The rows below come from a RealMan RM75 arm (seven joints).
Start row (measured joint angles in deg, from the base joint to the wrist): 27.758 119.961 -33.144 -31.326 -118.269 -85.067 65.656
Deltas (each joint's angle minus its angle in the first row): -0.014 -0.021 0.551 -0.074 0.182 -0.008 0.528; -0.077 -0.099 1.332 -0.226 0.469 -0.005 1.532; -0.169 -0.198 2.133 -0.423 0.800 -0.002 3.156; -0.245 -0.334 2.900 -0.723 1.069 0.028 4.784; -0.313 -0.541 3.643 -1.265 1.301 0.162 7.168; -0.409 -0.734 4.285 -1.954 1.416 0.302 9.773; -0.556 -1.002 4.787 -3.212 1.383 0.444 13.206; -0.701 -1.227 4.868 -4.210 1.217 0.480 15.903; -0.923 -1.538 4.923 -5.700 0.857 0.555 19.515
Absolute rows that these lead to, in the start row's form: 27.744 119.940 -32.593 -31.400 -118.087 -85.075 66.184; 27.681 119.862 -31.812 -31.552 -117.800 -85.072 67.188; 27.589 119.763 -31.011 -31.749 -117.469 -85.069 68.812; 27.513 119.627 -30.244 -32.049 -117.200 -85.039 70.440; 27.445 119.420 -29.501 -32.591 -116.968 -84.905 72.824; 27.349 119.227 -28.859 -33.280 -116.853 -84.765 75.429; 27.202 118.959 -28.357 -34.538 -116.886 -84.623 78.862; 27.057 118.734 -28.276 -35.536 -117.052 -84.587 81.559; 26.835 118.423 -28.221 -37.026 -117.412 -84.512 85.171
